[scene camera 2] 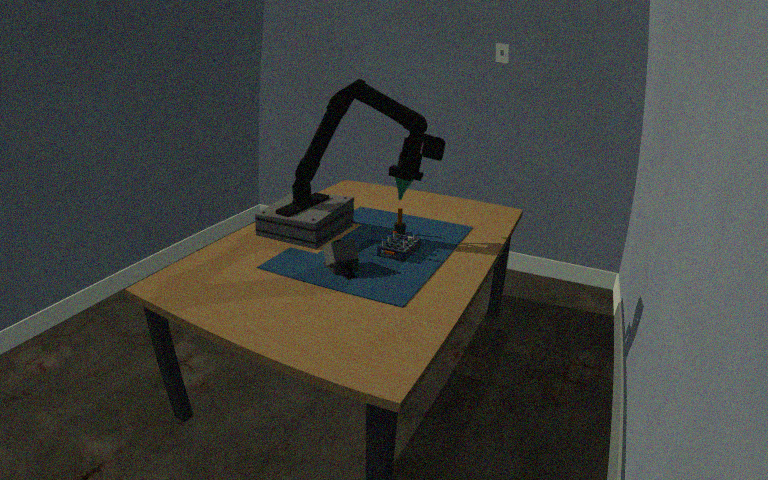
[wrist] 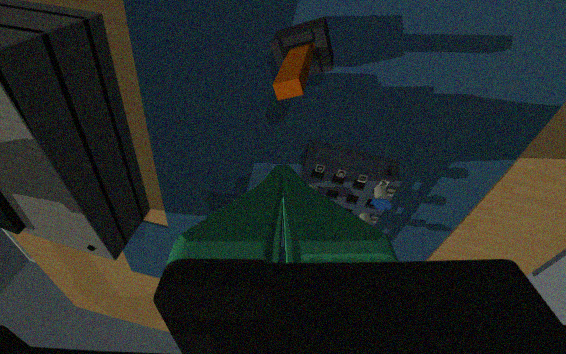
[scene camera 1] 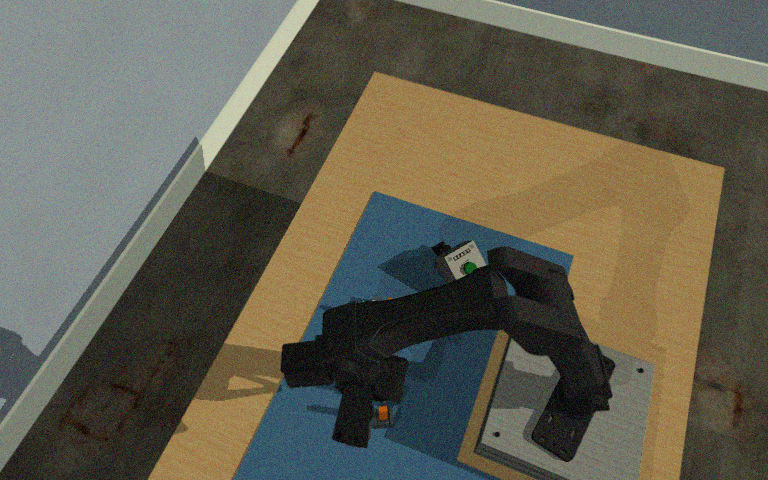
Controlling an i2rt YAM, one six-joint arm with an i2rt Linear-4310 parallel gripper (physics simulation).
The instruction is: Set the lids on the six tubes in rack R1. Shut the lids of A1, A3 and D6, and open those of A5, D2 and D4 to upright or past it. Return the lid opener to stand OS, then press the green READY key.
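My gripper [scene camera 2: 400,198] [wrist: 282,176] is shut and empty, its green fingertips above the mat beside the rack in the wrist view. In scene camera 1 the arm hides its fingers. The orange-handled lid opener [scene camera 1: 382,412] [scene camera 2: 399,215] [wrist: 295,70] stands in its dark stand [scene camera 2: 400,228] [wrist: 324,42]. Rack R1 [scene camera 2: 403,253] [wrist: 345,152] is partly hidden by the fingers. Near its A corner a blue lid [wrist: 382,203] shows beside a tube [wrist: 382,188]; a pale lid [wrist: 368,218] is farther down. Their angles are unclear, and the other lids are hidden. The green READY key [scene camera 1: 469,267] is visible.
The key's box [scene camera 1: 457,264] [scene camera 2: 340,252] stands on the blue mat [scene camera 1: 376,217] [scene camera 2: 390,294]. The arm's raised grey base [scene camera 1: 628,396] [scene camera 2: 286,233] [wrist: 75,120] stands beside the mat on the wooden table [scene camera 1: 407,124] [scene camera 2: 317,328].
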